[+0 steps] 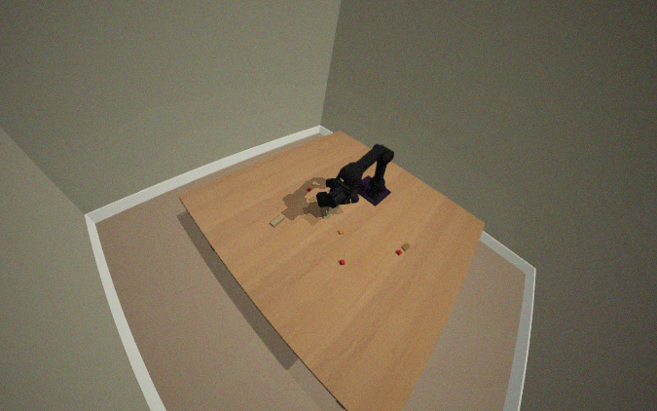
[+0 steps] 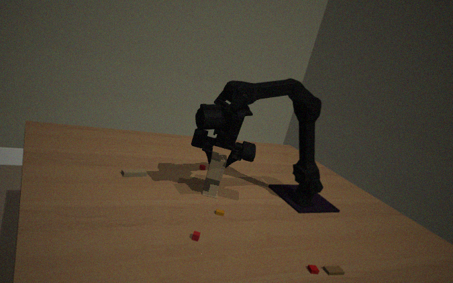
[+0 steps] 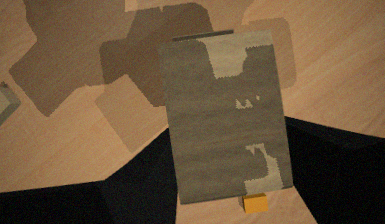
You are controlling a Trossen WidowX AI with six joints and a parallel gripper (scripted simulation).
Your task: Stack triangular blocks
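My gripper tip is now 30 mm short of the yellow cube, 100 mm to the right of it and 110 mm above it. From my gripper tip the other things lie so: triangular block 10 mm ahead, 10 mm to the left, 10 mm above; then small brown tile 110 mm behind, 400 mm to the left, 110 mm below.
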